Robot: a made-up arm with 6 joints.
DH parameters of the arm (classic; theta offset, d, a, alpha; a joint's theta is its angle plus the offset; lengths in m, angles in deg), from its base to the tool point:
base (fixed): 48.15 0 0.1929 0
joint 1: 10.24 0 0.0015 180
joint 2: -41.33 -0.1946 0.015 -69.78
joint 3: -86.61 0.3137 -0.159 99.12
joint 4: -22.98 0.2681 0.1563 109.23
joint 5: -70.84 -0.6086 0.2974 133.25
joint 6: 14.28 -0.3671 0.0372 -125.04
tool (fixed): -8.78 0.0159 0 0
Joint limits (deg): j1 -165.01..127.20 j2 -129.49..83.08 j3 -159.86..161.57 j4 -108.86..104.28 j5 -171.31..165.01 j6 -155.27..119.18
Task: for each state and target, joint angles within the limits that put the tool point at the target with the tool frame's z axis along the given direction. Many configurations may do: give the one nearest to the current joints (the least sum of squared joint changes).
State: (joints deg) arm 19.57 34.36 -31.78 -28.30 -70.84 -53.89
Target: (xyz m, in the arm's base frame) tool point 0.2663 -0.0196 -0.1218 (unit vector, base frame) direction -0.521 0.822 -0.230
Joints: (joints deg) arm 41.92 12.07 -46.25 -55.69 -40.31 -66.64
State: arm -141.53 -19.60 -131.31 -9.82 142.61 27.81
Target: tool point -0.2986 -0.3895 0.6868 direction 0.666 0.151 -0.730
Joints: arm -165.01 12.14 -127.94 10.26 122.93 32.79
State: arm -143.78 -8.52 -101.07 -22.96 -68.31 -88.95
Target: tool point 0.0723 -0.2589 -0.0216 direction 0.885 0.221 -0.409
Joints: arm -107.10 -44.86 -75.21 -60.45 -76.64 -58.95
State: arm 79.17 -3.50 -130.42 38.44 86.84 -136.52
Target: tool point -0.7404 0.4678 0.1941 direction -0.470 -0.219 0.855
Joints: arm 78.02 -2.58 -151.53 89.28 132.75 -125.48
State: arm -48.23 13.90 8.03 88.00 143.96 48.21
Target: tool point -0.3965 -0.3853 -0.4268 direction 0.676 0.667 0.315
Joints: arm -58.93 23.63 49.90 99.24 99.57 25.54
